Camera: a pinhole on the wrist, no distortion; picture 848 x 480 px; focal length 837.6 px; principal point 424.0 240.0 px. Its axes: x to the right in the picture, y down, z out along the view. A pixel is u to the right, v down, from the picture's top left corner.
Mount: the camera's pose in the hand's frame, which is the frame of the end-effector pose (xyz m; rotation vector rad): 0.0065 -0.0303 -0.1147 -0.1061 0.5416 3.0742
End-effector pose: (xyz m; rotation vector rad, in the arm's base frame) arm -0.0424 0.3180 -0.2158 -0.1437 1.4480 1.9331
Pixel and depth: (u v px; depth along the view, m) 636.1 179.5 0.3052
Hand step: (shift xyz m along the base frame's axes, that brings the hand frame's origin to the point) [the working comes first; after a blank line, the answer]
In the camera's frame: 0.0773 -0.0220 0.3052

0.0598 0.0855 0.1769
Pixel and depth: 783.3 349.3 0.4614
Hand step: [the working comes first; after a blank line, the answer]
In the camera's frame: 0.1979 0.0602 0.4614

0.2242 0.1720 0.2829
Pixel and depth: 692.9 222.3 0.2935
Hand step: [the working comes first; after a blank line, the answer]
In the camera's frame: 0.0942 -0.0062 0.2935

0.0812 0.0742 0.1674
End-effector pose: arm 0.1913 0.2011 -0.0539 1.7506 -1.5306 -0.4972
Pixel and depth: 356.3 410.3 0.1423
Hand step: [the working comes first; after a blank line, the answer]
In the camera's frame: -0.0115 0.0289 0.1423

-0.0132 -0.0158 -0.0242
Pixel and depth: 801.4 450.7 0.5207
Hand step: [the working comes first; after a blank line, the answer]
In the camera's frame: 0.2346 0.1310 0.5207

-0.3587 0.1426 -0.2882
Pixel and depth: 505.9 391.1 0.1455
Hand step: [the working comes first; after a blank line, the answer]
In the camera's frame: 0.0142 0.0262 0.1455

-0.0214 0.0089 -0.0262
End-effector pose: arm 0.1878 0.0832 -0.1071 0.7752 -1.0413 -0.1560
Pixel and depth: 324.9 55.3 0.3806
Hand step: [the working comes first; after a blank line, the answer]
In the camera's frame: -0.0450 -0.0839 0.3806

-0.2043 0.0076 0.1946
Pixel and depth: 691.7 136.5 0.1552
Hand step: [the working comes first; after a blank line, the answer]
In the camera's frame: 0.0496 -0.0192 0.1552

-0.0539 0.0438 -0.0054
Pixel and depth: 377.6 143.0 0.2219
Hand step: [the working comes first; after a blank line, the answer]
In the camera's frame: -0.0123 -0.0257 0.2219

-0.0837 0.0054 0.0718
